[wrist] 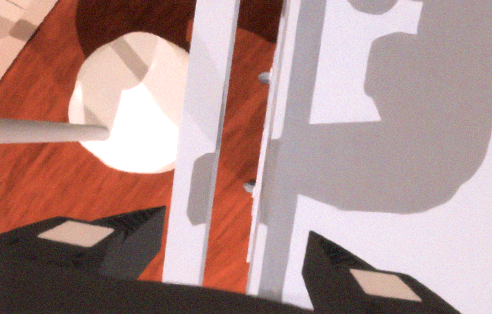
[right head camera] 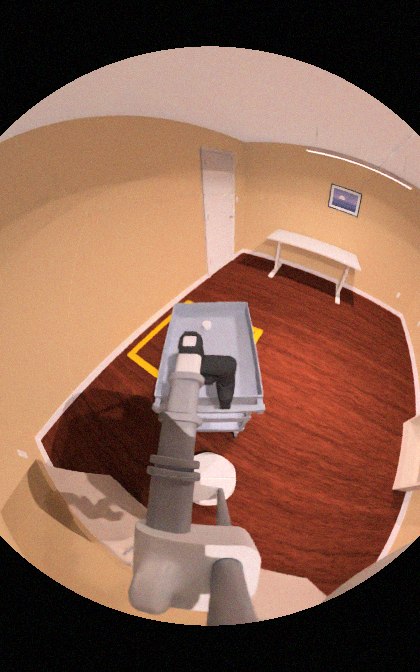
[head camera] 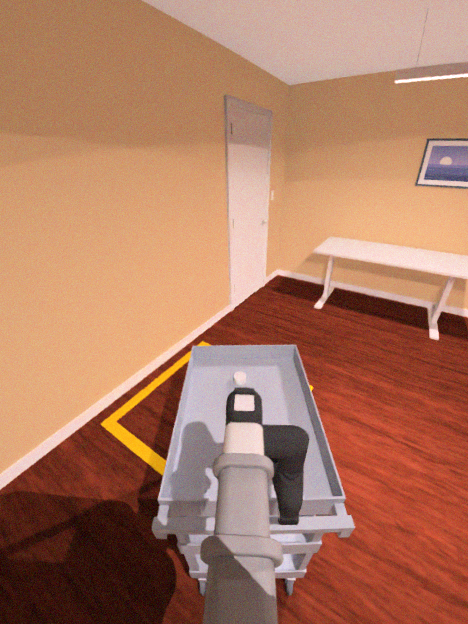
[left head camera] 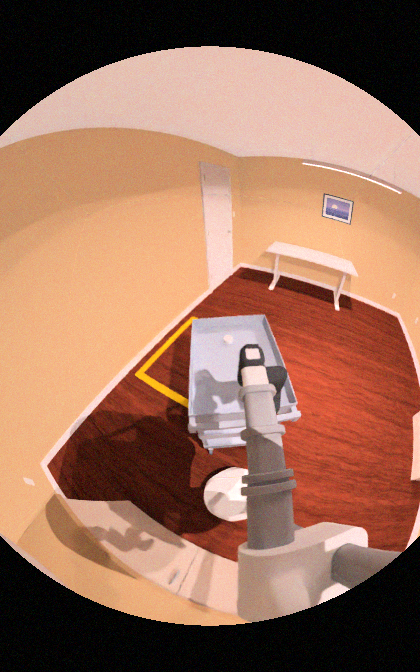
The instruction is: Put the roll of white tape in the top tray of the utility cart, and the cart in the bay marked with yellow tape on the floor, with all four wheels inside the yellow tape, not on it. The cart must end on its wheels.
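Observation:
The small white tape roll lies in the far part of the top tray. The grey utility cart stands upright, its far part over the bay marked with yellow tape. Its two near wheels show in the head view, seemingly outside the tape; the far wheels are hidden. My gripper points down at the near end, open, its fingers on either side of the handle bar and the tray's near rim, holding nothing.
My round white base is close behind the cart's near end. A wall with a white door runs along the bay's left side. A white table stands by the far wall. A pale cabinet is at the right.

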